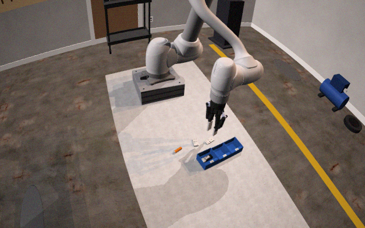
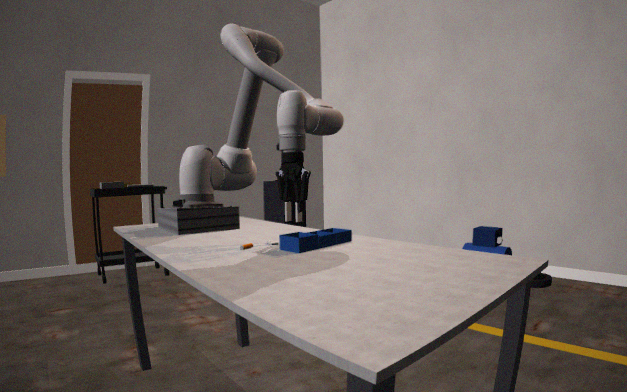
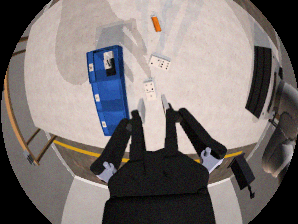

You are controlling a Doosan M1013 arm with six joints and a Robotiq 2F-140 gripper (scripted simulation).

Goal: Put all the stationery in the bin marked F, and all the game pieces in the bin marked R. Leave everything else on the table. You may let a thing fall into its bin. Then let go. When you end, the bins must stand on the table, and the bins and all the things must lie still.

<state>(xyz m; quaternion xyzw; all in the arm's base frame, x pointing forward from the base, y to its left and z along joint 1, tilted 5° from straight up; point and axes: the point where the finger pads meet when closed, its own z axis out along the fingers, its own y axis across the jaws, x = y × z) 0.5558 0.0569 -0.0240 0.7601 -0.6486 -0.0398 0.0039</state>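
Right now my hand is 10 cm above the white domino tile, 1 cm to the left of it and 1 cm short of it. From my hand the other things lie so: orange cylinder (19 cm to the right, 9 cm below, 2 cm behind); then grey-white piece (11 cm ahead, 9 cm to the right, 7 cm below); then black piece (11 cm ahead, 10 cm to the right, 9 cm below).
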